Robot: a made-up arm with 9 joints. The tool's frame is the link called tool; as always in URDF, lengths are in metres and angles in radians.
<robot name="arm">
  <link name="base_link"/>
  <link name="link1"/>
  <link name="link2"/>
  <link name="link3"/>
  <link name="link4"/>
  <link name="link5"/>
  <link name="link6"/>
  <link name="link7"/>
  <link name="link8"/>
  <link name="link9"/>
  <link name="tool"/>
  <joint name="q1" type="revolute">
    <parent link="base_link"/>
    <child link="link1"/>
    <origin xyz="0 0 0.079" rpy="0 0 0"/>
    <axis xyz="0 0 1"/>
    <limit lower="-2.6" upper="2.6" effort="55" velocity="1.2"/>
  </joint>
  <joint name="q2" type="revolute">
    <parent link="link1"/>
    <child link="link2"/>
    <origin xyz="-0.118 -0.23 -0.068" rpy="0 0 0"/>
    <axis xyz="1 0 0"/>
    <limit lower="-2.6" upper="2.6" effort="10" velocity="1.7"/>
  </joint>
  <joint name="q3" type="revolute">
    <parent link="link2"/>
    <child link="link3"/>
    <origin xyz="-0.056 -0.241 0.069" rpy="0 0 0"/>
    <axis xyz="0 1 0"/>
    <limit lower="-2.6" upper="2.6" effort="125" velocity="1.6"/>
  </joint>
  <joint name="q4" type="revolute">
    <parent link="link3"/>
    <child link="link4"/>
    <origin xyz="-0.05 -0.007 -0.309" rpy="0 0 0"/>
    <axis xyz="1 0 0"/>
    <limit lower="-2.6" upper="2.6" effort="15" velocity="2.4"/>
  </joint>
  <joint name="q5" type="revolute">
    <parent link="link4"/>
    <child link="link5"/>
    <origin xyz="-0.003 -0.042 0.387" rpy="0 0 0"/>
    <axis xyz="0 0 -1"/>
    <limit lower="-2.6" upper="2.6" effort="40" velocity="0.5"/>
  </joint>
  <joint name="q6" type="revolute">
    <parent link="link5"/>
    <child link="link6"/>
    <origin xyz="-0.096 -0.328 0.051" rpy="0 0 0"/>
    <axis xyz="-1 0 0"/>
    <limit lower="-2.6" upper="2.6" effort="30" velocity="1.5"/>
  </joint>
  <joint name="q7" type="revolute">
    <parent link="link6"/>
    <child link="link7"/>
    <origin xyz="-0.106 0.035 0.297" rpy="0 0 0"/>
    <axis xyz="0 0 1"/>
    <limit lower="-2.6" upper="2.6" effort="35" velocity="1.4"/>
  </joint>
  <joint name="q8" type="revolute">
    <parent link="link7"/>
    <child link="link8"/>
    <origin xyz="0.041 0.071 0.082" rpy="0 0 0"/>
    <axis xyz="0 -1 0"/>
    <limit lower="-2.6" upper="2.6" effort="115" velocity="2.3"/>
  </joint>
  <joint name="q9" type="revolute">
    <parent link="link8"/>
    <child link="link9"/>
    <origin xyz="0.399 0.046 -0.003" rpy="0 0 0"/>
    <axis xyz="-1 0 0"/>
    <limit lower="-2.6" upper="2.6" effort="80" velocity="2.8"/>
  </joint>
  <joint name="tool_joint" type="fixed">
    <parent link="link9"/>
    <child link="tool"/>
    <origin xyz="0.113 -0.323 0.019" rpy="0 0 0"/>
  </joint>
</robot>
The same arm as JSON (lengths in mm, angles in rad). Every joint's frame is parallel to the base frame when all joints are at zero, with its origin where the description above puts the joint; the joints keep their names.
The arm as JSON. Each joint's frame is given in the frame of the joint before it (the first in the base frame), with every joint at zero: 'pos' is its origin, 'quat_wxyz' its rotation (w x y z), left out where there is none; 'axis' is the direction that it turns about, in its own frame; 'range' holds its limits. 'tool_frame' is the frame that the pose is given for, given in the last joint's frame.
{"length_unit": "mm", "angle_unit": "rad", "joints": [
  {"joint": "q1", "pos": [0.0, 0.0, 79.0], "axis": "+z", "range": [-2.6, 2.6]},
  {"joint": "q2", "pos": [-118.0, -230.0, -68.0], "axis": "+x", "range": [-2.6, 2.6]},
  {"joint": "q3", "pos": [-56.0, -241.0, 69.0], "axis": "+y", "range": [-2.6, 2.6]},
  {"joint": "q4", "pos": [-50.0, -7.0, -309.0], "axis": "+x", "range": [-2.6, 2.6]},
  {"joint": "q5", "pos": [-3.0, -42.0, 387.0], "axis": "-z", "range": [-2.6, 2.6]},
  {"joint": "q6", "pos": [-96.0, -328.0, 51.0], "axis": "-x", "range": [-2.6, 2.6]},
  {"joint": "q7", "pos": [-106.0, 35.0, 297.0], "axis": "+z", "range": [-2.6, 2.6]},
  {"joint": "q8", "pos": [41.0, 71.0, 82.0], "axis": "-y", "range": [-2.6, 2.6]},
  {"joint": "q9", "pos": [399.0, 46.0, -3.0], "axis": "-x", "range": [-2.6, 2.6]}
], "tool_frame": {"pos": [113.0, -323.0, 19.0]}}

